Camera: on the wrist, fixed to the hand. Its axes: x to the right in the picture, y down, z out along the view.
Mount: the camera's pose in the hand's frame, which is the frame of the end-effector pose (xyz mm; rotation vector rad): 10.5 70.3 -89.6 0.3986 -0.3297 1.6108
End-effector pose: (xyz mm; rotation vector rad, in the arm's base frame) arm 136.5 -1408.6 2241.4 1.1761 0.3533 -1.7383
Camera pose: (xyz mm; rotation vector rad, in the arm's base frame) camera 243.6 -1388.0 2207.1 0.8800 -0.9661 -0.4859
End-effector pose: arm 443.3 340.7 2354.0 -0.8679 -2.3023 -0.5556
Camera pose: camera 521.2 343.8 2437.7 -2.1792 -1.1362 0.7476
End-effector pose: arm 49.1 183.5 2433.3 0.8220 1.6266 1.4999
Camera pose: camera -36.2 154.6 2503.8 -2.3839 -0.7004 -1.4573
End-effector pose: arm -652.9 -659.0 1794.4 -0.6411 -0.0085 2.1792
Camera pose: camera -669.6 -715.4 1696.3 -0.0775 -0.7238 -2.4341
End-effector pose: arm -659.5 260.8 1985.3 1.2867 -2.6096 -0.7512
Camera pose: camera -686.0 255.1 2096.4 -1.1116 -2.8917 -0.0813
